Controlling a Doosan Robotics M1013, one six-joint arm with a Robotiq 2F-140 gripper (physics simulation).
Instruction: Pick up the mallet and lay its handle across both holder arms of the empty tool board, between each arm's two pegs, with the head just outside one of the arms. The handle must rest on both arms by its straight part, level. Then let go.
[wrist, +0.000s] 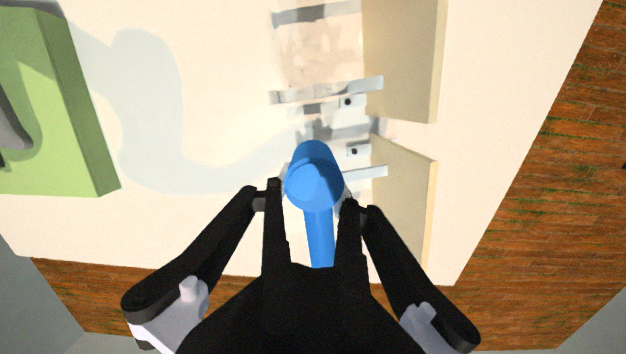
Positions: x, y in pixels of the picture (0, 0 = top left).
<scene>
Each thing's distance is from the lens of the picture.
my gripper (310, 176): 22 cm
blue mallet (313, 183): 15 cm
tool board (403, 55): 24 cm
The marked spots on the tool board and the blue mallet are 17 cm apart.
</scene>
